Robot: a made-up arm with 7 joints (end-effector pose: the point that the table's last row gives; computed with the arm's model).
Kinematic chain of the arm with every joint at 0, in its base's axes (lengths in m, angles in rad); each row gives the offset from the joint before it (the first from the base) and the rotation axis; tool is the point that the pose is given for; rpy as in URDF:
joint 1: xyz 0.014 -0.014 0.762 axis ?
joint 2: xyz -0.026 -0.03 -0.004 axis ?
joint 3: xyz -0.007 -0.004 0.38 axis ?
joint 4: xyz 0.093 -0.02 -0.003 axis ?
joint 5: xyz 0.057 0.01 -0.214 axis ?
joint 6: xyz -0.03 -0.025 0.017 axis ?
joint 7: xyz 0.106 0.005 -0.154 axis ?
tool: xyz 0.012 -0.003 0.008 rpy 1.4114 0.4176 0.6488
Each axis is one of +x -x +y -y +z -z.
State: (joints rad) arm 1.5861 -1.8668 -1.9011 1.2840 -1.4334 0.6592 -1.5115
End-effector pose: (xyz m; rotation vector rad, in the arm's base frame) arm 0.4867 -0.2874 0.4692 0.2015 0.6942 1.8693
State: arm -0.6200 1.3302 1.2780 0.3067 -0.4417 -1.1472 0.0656
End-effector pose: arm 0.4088 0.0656 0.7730 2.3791 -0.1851 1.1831
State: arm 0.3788 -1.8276 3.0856 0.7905 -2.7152 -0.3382 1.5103
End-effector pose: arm -0.0359 -0.1259 0.4402 2.3907 -1.1102 -0.0759
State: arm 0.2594 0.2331 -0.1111 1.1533 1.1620 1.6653 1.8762
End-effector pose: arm 0.3391 0.1504 0.8953 1.5542 0.5776 -2.3038
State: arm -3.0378 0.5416 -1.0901 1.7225 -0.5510 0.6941 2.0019
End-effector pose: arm -0.3748 0.4142 1.0786 1.7473 0.5755 1.5593
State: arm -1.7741 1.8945 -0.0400 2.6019 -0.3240 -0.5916 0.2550
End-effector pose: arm -0.1349 -0.6213 0.4976 0.3137 -0.8004 -0.5994
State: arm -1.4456 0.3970 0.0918 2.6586 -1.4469 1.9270 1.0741
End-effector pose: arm -0.1746 -0.4085 1.2721 -0.4439 -1.1135 -2.0405
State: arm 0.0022 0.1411 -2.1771 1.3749 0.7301 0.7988 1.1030
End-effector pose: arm -0.2322 -0.4304 1.0880 0.6518 -2.6518 -1.3359
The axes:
joint 1: +z
joint 2: +y
joint 3: +z
joint 4: -y
joint 5: -z
joint 6: +y
joint 7: -z

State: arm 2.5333 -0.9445 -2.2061 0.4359 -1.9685 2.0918 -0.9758
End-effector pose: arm 0.4674 -0.1168 0.6033 1.4071 -2.6848 -0.5574
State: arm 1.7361 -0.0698 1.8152 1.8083 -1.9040 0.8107 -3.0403
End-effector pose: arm -0.3603 -0.1831 1.3093 -1.9606 -1.5961 -0.7283
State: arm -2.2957 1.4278 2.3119 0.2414 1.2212 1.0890 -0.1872
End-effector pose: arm 0.0716 -0.0187 0.9491 -2.7483 -0.5083 -1.0134
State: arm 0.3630 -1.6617 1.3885 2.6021 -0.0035 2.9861 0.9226
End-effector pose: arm -0.4349 0.0014 0.7969 0.2719 -0.3805 1.0878
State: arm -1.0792 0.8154 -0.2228 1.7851 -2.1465 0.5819 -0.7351
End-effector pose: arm 0.1951 -0.6620 0.8098 -0.2843 2.3025 0.0337
